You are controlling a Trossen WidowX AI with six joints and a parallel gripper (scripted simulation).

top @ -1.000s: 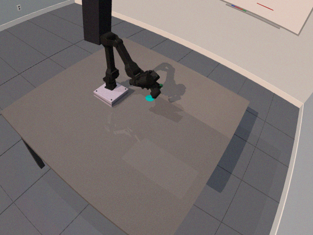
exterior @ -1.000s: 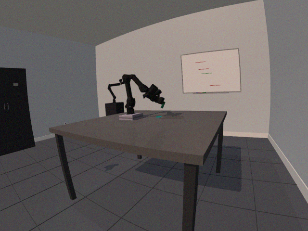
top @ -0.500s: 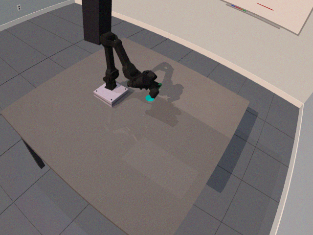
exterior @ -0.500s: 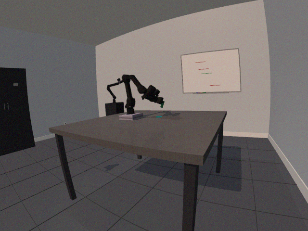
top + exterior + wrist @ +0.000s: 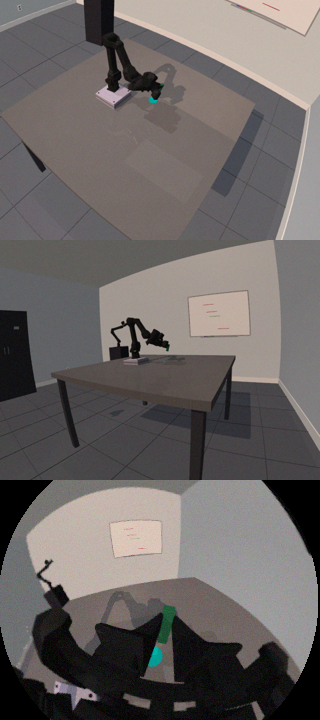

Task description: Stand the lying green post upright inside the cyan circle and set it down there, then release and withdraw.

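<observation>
My gripper tip is 40 mm past the cyan circle and 150 mm above it. Also, from my gripper tip: green post (20 mm below).
</observation>
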